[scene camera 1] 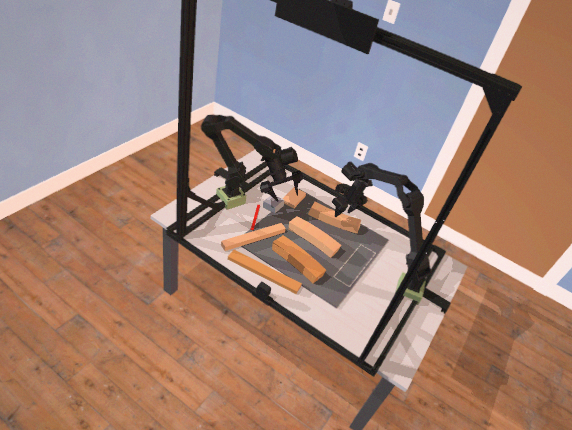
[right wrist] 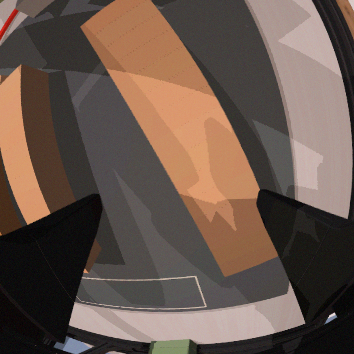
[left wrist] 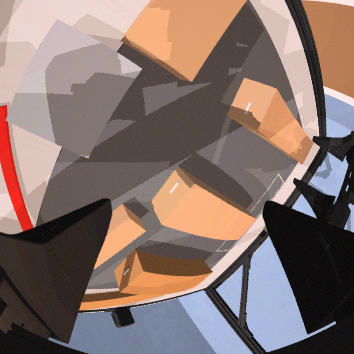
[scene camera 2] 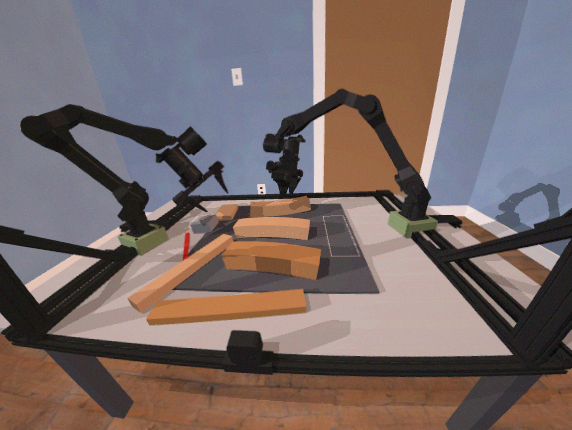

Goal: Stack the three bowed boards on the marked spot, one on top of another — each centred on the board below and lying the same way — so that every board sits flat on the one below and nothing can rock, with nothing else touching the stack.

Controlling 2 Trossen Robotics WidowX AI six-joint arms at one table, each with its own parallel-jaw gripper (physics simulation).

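Places are measured from the left arm's base along level axes (x ahead, y left, z up), in millimetres.
Pixels of known places: left gripper, fingertip midpoint: [scene camera 1: 287, 198] [left wrist: 189, 208] [scene camera 2: 217, 202]; right gripper, fingertip midpoint: [scene camera 1: 341, 214] [right wrist: 180, 199] [left wrist: 303, 157] [scene camera 2: 286, 196]; left arm's base, origin of the base link: [scene camera 1: 231, 191] [scene camera 2: 141, 231]; right arm's base, origin of the base link: [scene camera 1: 412, 284] [scene camera 2: 413, 215].
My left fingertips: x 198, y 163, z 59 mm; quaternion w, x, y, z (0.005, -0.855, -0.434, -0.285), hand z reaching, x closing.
Observation:
For each thing: its top centre in the pictures, then the offset to it from my left fingertips.
- far bowed board, middle of its top: [right wrist: 186, 131] [left wrist: 294, 137] [scene camera 2: 279, 200] [scene camera 1: 335, 213] dx +134, dy +187, dz -51 mm
- middle bowed board, middle of its top: [right wrist: 21, 181] [left wrist: 227, 224] [scene camera 2: 270, 220] [scene camera 1: 314, 231] dx +183, dy +24, dz -53 mm
- short orange block, middle of its top: [left wrist: 197, 9] [scene camera 2: 226, 209] [scene camera 1: 294, 196] dx -73, dy +111, dz -83 mm
- grey block, middle of its top: [left wrist: 71, 92] [scene camera 2: 203, 218] [scene camera 1: 274, 200] dx -74, dy -9, dz -65 mm
- red stick, middle of its top: [left wrist: 14, 200] [scene camera 2: 185, 243] [scene camera 1: 255, 215] dx -47, dy -124, dz -96 mm
- paler, middle of its top: [scene camera 2: 189, 261] [scene camera 1: 254, 234] dx +62, dy -204, dz -78 mm
- darker, middle of its top: [scene camera 2: 227, 304] [left wrist: 113, 302] [scene camera 1: 264, 269] dx +234, dy -268, dz -91 mm
The far bowed board [scene camera 1: 334, 217] [scene camera 2: 280, 206] [left wrist: 270, 117] [right wrist: 175, 125], the middle bowed board [scene camera 1: 315, 237] [scene camera 2: 272, 228] [left wrist: 200, 207] and the near, darker bowed board [scene camera 1: 299, 260] [scene camera 2: 271, 260] [left wrist: 165, 280] lie apart on the dark mat. The marked spot [scene camera 1: 362, 269] [scene camera 2: 352, 236] [right wrist: 201, 291] is a thin pale rectangle with no board on it. My right gripper [scene camera 1: 346, 212] [scene camera 2: 287, 193] [right wrist: 180, 199] is open above the far board, which shows between its fingers in the right wrist view. My left gripper [scene camera 1: 287, 197] [scene camera 2: 217, 201] [left wrist: 189, 208] is open and empty above the mat's left end.
A short orange block [scene camera 1: 295, 198] [scene camera 2: 227, 212] and a grey block [scene camera 1: 273, 204] [scene camera 2: 202, 223] sit below the left gripper. A red stick [scene camera 1: 256, 217] [scene camera 2: 186, 246] lies nearby. Two straight boards, one paler [scene camera 1: 254, 236] [scene camera 2: 182, 272] and one darker [scene camera 1: 265, 271] [scene camera 2: 227, 306], lie toward the near side.

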